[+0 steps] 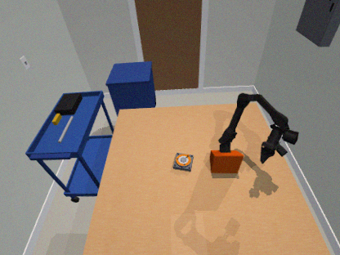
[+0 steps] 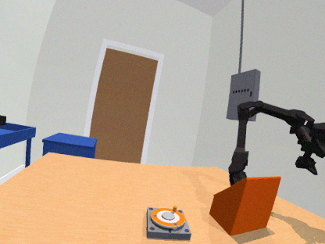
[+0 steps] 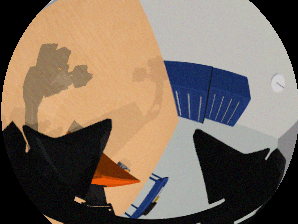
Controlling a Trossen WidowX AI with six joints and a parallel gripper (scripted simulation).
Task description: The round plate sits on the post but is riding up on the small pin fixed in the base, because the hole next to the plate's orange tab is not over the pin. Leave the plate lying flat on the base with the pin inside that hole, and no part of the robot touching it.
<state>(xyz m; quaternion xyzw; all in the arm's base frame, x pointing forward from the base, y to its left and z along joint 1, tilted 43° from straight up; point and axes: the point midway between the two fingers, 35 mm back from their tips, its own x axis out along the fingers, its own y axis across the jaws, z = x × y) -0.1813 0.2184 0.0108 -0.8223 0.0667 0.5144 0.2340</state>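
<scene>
Right now my gripper tip is 440 mm short of the grey square base, 240 mm above it and 160 mm to the left of it.
</scene>
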